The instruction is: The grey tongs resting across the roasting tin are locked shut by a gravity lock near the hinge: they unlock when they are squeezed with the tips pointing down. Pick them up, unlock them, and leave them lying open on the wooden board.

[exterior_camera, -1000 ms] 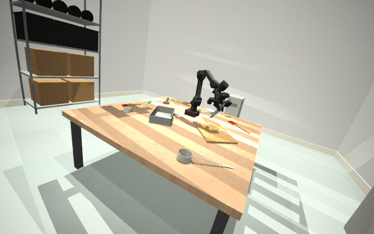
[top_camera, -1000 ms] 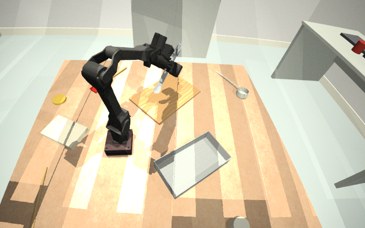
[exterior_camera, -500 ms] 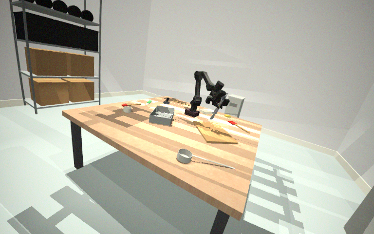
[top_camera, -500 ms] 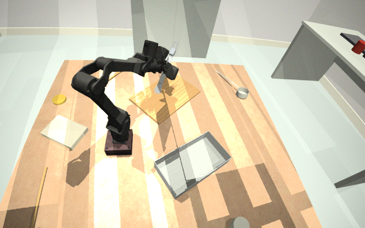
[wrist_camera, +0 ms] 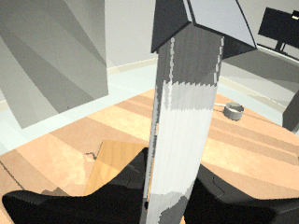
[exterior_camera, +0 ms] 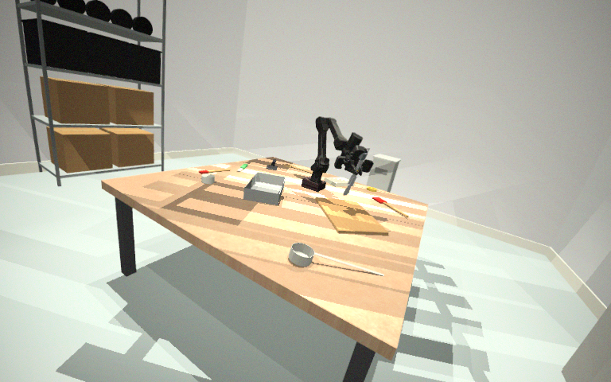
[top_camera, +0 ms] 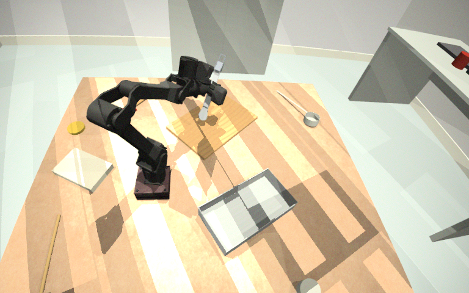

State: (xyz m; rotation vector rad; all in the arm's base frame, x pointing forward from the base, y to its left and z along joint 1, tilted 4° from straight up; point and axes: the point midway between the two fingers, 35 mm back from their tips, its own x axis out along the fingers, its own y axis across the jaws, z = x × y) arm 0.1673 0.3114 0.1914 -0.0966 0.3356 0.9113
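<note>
My gripper tip is 20 cm above the wooden board and 1 cm to the left of it. From my gripper tip the other things lie so: red spatula: 38 cm behind, 21 cm below, 6 cm to the left; roasting tin: 42 cm to the right, 18 cm below, 15 cm ahead; white block: 46 cm behind, 33 cm to the right, 20 cm below.
</note>
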